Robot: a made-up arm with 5 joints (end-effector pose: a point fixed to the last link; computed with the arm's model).
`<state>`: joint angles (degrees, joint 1 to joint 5).
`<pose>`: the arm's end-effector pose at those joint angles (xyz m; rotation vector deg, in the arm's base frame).
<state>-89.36 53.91 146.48 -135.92 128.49</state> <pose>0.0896 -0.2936 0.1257 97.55 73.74 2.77</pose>
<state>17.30 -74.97 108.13 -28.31 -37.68</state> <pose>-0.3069 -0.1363 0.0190 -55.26 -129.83 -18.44</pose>
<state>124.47 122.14 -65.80 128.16 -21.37</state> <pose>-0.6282 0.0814 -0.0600 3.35 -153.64 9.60</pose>
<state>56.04 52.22 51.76 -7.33 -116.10</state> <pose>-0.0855 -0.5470 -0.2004 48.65 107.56 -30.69</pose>
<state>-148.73 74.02 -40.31 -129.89 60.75</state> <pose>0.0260 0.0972 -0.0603 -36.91 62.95 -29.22</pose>
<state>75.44 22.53 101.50 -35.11 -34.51</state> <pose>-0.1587 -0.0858 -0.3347 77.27 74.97 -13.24</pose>
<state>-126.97 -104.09 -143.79 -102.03 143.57</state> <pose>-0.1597 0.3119 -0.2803 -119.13 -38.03 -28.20</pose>
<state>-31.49 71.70 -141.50 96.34 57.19</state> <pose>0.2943 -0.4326 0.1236 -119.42 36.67 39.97</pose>
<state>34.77 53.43 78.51 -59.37 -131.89</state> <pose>0.0933 -0.0611 -0.3432 -19.48 144.99 35.80</pose>
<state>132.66 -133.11 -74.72 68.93 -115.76</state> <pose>-0.5634 0.5781 -0.2880 -122.96 -11.65 33.88</pose>
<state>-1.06 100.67 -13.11 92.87 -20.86</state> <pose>0.0096 -0.7090 -0.2187 94.21 -69.05 -38.48</pose>
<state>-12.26 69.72 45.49 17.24 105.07</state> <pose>0.2233 -0.4523 -0.1405 -0.17 -128.30 -9.74</pose>
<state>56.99 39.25 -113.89 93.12 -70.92</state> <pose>-0.5821 -0.5668 0.0458 50.23 -96.01 -1.04</pose>
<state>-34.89 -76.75 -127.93 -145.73 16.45</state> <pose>0.0605 -0.0412 -0.2022 39.14 42.47 -165.65</pose>
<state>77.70 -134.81 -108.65 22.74 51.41</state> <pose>-0.4569 -0.3152 -0.2543 -30.03 -11.64 -93.74</pose>
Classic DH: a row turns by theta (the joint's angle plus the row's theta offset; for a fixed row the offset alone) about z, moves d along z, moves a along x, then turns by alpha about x. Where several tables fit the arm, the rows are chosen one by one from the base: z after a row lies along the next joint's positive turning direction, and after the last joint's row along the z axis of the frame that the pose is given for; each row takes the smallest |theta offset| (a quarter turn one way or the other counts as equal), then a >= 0, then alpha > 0; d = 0 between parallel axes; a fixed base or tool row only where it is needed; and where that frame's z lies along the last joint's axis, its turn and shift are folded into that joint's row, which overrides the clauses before.
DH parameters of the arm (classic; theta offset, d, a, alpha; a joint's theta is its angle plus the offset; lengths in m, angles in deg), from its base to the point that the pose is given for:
base (fixed): 0 0 0 180
joint 1: 0 0.0611 0.0372 -90
joint 2: 88.5 0 0.1147 180
joint 3: 88.5 -0.3259 -0.0258 -90
joint 4: 0 0.1503 0.3365 -90
joint 5: 0 0.1116 -0.0006 -90
tool (fixed): 0 0.1497 0 0

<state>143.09 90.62 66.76 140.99 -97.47</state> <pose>0.0261 0.7005 -0.4053 -66.66 106.11 59.23</pose>
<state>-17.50 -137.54 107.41 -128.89 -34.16</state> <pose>0.1902 0.1345 -0.3203 -125.02 -62.56 43.86</pose>
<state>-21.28 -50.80 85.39 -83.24 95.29</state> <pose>-0.0036 -0.1654 0.0538 67.80 46.12 -19.36</pose>
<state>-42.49 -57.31 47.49 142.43 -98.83</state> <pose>0.4266 -0.3319 0.5044 -24.59 42.36 -138.96</pose>
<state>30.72 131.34 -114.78 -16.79 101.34</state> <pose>-0.4440 -0.1757 -0.2337 19.06 7.88 -35.48</pose>
